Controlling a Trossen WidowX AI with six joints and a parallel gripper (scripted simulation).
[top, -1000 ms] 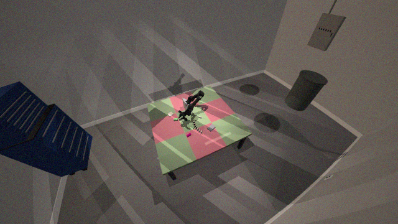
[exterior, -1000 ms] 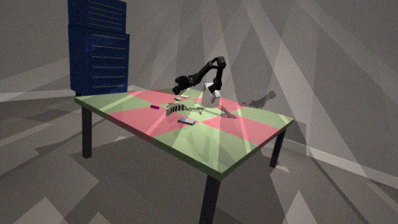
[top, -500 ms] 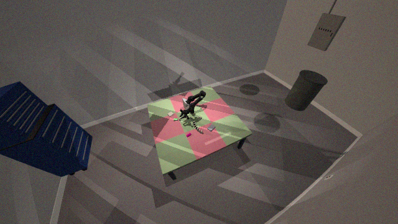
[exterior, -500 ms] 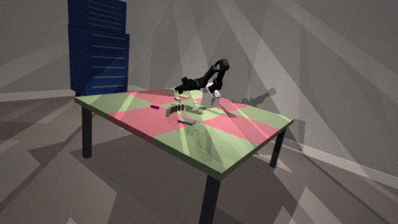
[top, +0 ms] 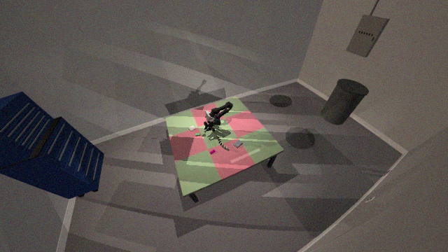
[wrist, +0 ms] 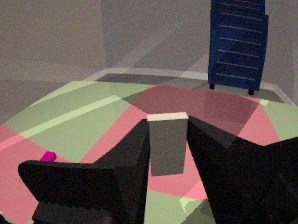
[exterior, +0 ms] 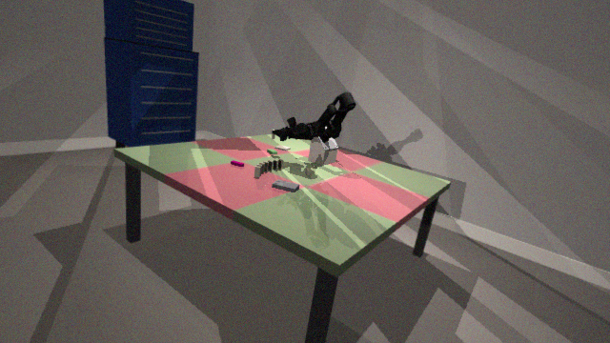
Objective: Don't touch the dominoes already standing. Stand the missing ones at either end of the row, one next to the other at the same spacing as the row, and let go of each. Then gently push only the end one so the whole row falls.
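Now: the green piece 150 mm below my gripper tip, 120 mm behind it and 70 mm to the right of it. The rest, counted from my gripper tip: flat grey slab 310 mm to the left, 310 mm ahead, 150 mm below; then pale flat piece 280 mm behind, 150 mm below, 90 mm to the right; then magenta block 240 mm ahead, 150 mm below, 30 mm to the right.
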